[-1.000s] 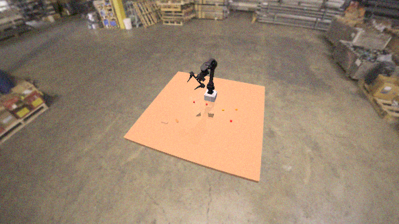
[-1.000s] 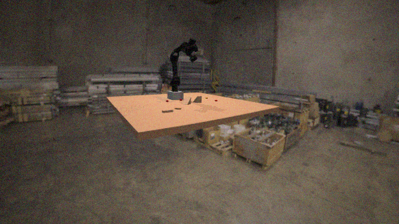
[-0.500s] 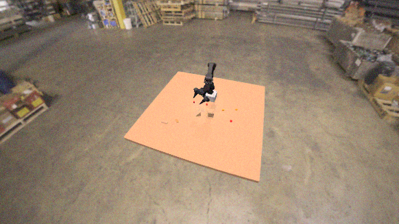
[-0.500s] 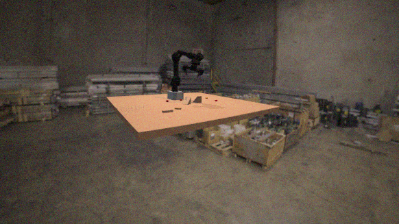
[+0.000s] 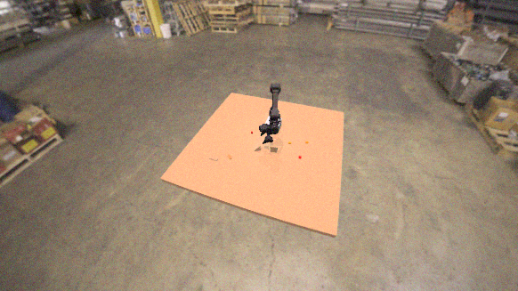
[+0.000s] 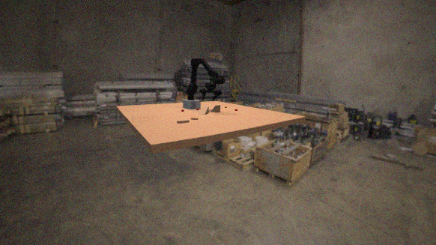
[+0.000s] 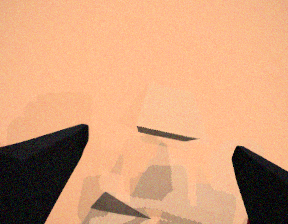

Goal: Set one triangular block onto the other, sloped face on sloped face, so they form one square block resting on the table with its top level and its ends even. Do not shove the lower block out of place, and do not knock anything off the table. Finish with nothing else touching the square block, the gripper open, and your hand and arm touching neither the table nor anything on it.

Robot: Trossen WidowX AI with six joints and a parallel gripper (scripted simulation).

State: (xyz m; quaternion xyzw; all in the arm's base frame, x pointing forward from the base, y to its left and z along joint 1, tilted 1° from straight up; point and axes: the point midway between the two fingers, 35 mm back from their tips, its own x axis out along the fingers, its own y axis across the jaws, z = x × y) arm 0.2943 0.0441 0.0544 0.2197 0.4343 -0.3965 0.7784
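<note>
The triangular wooden block is 10 mm ahead of my gripper tip, 30 mm to the right of it and 90 mm below it. The rest, counted from my gripper tip: flat tan piece: 270 mm ahead, 310 mm to the right, 100 mm below; then red cube: 40 mm behind, 320 mm to the left, 100 mm below.
</note>
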